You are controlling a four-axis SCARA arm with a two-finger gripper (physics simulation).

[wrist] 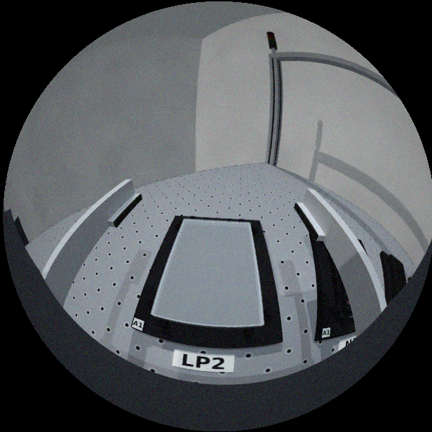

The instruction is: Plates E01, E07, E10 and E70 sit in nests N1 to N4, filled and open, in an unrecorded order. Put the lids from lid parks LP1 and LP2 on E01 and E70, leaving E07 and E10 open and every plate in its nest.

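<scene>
A pale translucent lid lies flat on the black lid park LP2, in the middle of the wrist view, above its LP2 label. My gripper is open, with one finger on each side of the view and the lid between and below them; neither finger touches it. To the right, a black nest is partly covered by the right finger; its label is cut off after the N, and any plate in it is mostly hidden. No plate label can be read. Lid park LP1 does not show.
Another dark nest or plate stands farther right, beyond the right finger. Dark edges show at the far left. The perforated table runs back to the walls. A grey post stands at the back corner.
</scene>
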